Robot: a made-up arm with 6 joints.
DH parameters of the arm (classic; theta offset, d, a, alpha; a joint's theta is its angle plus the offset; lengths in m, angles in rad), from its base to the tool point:
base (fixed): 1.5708 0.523 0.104 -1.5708
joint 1: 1.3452 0 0.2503 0
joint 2: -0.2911 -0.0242 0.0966 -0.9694
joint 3: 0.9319 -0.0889 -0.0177 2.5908
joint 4: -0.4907 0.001 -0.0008 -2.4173
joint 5: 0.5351 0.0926 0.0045 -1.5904
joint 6: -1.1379 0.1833 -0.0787 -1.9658
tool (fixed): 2.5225 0.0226 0 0
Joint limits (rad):
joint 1: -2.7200..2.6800
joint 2: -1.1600..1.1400
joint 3: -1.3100..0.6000
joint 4: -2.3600..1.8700
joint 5: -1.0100..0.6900
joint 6: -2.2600..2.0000
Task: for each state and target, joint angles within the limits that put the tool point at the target. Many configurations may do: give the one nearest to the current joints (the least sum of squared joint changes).
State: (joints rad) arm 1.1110 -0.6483 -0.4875 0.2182 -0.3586 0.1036
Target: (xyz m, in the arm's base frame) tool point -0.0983 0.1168 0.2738
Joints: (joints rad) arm 0.5683 -0.0786 0.1950 -0.1088 0.3324 0.2250
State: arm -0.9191 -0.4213 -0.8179 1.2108 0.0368 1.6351
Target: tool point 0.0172 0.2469 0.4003
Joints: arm -1.1057 -0.4517 -0.4552 0.7942 0.2475 1.7414
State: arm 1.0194 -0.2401 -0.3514 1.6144 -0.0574 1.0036
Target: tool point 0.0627 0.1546 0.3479
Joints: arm 0.6141 0.2703 0.0708 1.4627 0.5263 0.9468
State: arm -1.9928 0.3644 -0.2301 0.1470 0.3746 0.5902
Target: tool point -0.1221 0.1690 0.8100
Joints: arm -2.3561 0.2187 -0.0189 0.0239 0.5574 0.8717
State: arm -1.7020 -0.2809 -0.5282 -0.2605 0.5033 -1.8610
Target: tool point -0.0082 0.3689 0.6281
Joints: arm -2.0621 -0.4057 -0.5938 -0.3277 0.4592 -1.9101
